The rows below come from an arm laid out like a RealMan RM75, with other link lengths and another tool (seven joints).
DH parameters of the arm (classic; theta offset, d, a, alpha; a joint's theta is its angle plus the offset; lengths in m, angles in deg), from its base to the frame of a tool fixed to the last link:
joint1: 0 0.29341 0 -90
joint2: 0 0 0 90
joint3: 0 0.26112 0 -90
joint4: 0 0 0 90
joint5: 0 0.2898 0 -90
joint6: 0 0 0 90
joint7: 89 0.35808 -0.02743 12.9
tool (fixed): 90 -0.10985 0 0
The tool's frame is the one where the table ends.
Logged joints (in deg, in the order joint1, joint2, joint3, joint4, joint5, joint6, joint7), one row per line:
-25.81 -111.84 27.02 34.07 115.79 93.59 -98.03
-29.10 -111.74 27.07 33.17 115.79 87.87 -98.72
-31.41 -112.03 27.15 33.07 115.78 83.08 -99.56
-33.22 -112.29 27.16 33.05 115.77 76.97 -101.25
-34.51 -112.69 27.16 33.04 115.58 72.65 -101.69
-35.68 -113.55 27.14 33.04 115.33 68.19 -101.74
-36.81 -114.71 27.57 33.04 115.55 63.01 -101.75
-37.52 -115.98 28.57 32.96 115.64 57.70 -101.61
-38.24 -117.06 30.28 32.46 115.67 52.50 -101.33
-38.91 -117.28 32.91 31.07 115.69 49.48 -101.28
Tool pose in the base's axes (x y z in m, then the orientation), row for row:
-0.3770 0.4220 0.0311 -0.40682 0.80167 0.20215 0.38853
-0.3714 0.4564 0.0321 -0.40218 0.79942 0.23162 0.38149
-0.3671 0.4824 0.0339 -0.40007 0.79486 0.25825 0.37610
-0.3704 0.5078 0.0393 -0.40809 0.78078 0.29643 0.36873
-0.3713 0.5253 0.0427 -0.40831 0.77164 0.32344 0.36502
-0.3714 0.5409 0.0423 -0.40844 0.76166 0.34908 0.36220
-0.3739 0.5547 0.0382 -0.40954 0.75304 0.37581 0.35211
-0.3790 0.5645 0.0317 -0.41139 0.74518 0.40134 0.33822
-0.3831 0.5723 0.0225 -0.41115 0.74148 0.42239 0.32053
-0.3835 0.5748 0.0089 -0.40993 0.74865 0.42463 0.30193
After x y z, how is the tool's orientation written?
As a quaternion, x y z w.
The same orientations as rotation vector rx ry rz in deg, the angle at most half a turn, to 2 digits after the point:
-59.28 116.82 29.46
-58.80 116.88 33.86
-58.64 116.51 37.85
-60.03 114.85 43.60
-60.16 113.70 47.66
-60.26 112.38 51.51
-60.72 111.65 55.72
-61.40 111.23 59.90
-61.90 111.63 63.59
-62.29 113.75 64.52

